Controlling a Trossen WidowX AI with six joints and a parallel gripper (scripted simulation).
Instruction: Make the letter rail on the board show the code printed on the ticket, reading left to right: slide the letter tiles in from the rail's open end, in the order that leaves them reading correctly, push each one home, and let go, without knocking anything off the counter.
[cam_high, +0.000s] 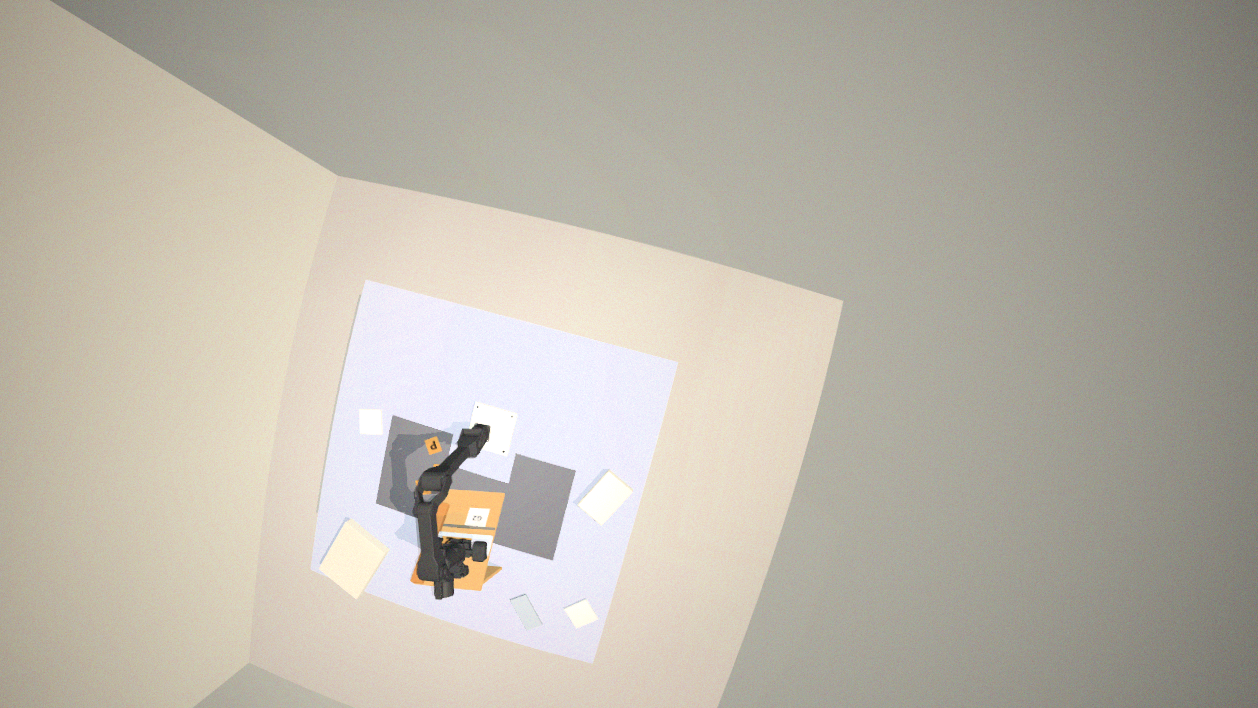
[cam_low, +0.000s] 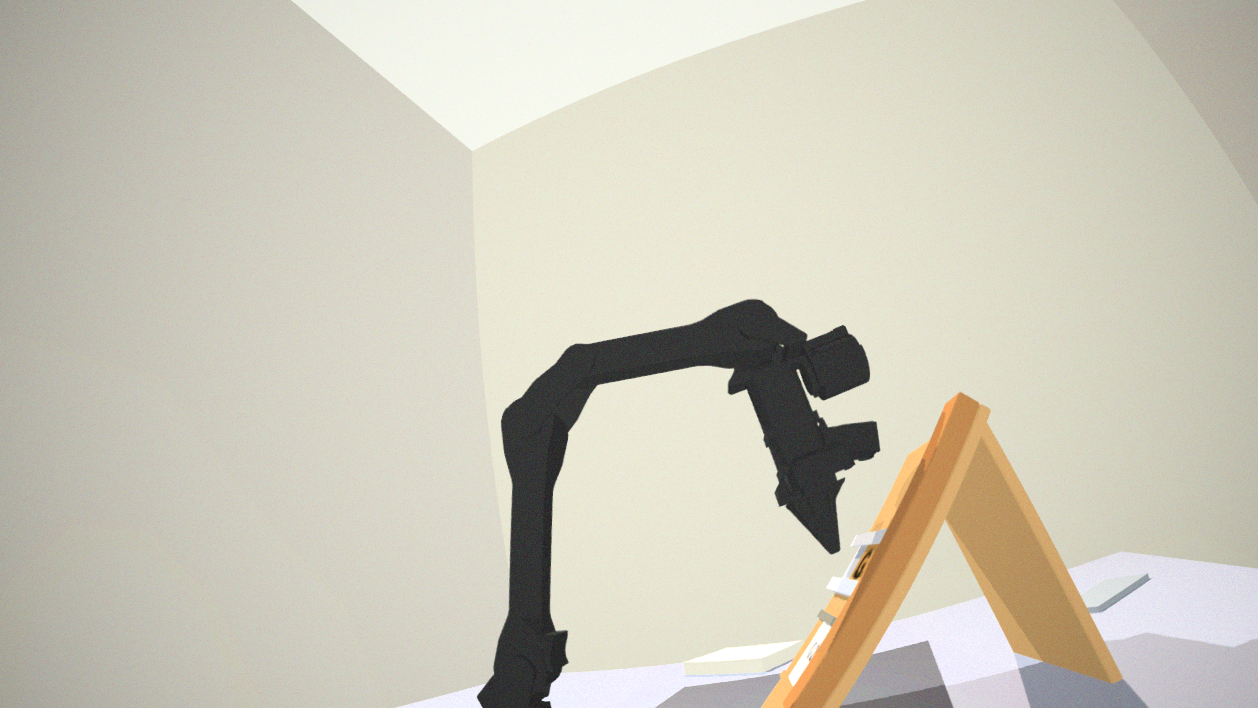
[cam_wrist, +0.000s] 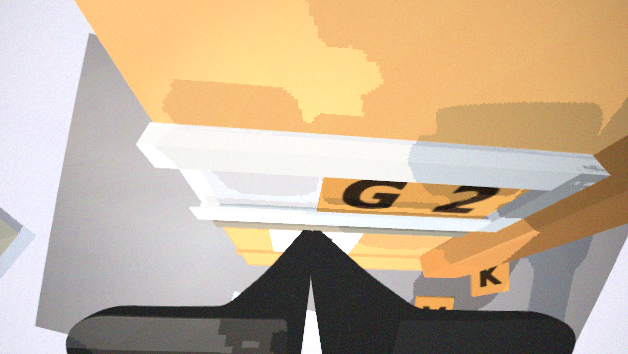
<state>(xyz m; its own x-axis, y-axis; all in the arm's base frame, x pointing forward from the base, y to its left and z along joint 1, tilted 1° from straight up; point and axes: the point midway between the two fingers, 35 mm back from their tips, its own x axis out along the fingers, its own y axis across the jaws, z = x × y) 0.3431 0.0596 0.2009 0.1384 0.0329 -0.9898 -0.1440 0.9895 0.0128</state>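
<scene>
The white ticket is 4 cm behind my gripper tip, 2 cm to the right of it and 10 cm below it. From my gripper tip the other things lie so: grey slab: 37 cm ahead, 20 cm to the left, 18 cm below; grey mat: 14 cm behind, 8 cm to the right, 18 cm below.
</scene>
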